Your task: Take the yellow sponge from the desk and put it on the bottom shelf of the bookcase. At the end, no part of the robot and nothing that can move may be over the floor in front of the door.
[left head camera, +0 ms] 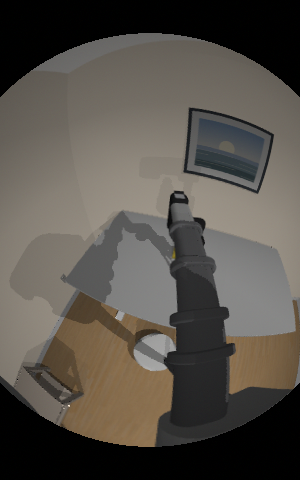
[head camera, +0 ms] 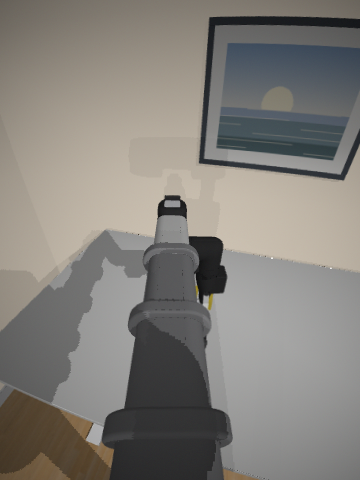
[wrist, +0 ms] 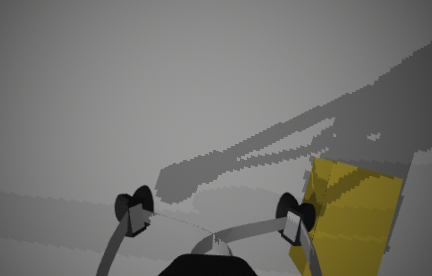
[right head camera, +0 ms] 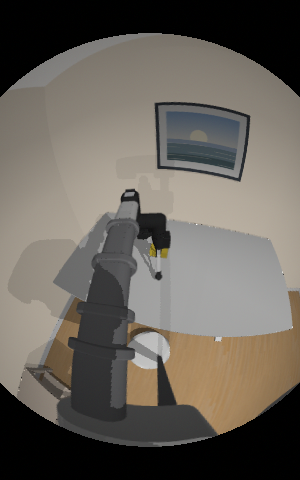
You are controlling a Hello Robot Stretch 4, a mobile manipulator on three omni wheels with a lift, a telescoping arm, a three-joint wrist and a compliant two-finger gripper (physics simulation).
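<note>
My gripper point(head camera: 198, 326), point(wrist: 215, 205). Grey desk point(head camera: 275, 354), point(left head camera: 126, 267), point(wrist: 219, 115), point(right head camera: 217, 282). Framed picture point(head camera: 274, 96), point(left head camera: 219, 146), point(right head camera: 197, 137).
</note>
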